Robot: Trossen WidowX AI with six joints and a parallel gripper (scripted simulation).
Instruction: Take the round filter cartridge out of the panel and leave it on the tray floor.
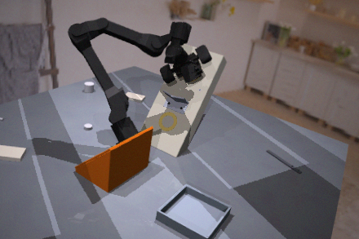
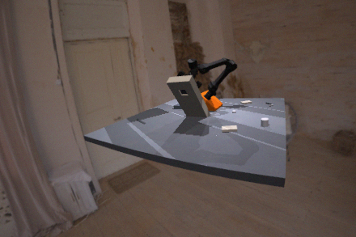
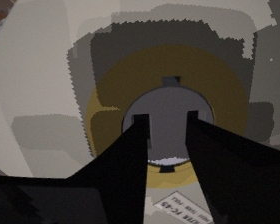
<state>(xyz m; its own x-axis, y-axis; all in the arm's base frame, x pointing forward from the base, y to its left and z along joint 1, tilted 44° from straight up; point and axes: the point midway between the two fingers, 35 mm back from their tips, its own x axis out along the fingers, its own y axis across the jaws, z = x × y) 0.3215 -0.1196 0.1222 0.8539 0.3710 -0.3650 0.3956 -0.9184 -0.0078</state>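
The white round filter cartridge is 1 cm below my gripper tip and 1 cm ahead of it. Round my gripper tip: shallow grey tray 41 cm behind, 28 cm to the right, 24 cm below; then beige service panel 8 cm below, 4 cm behind.
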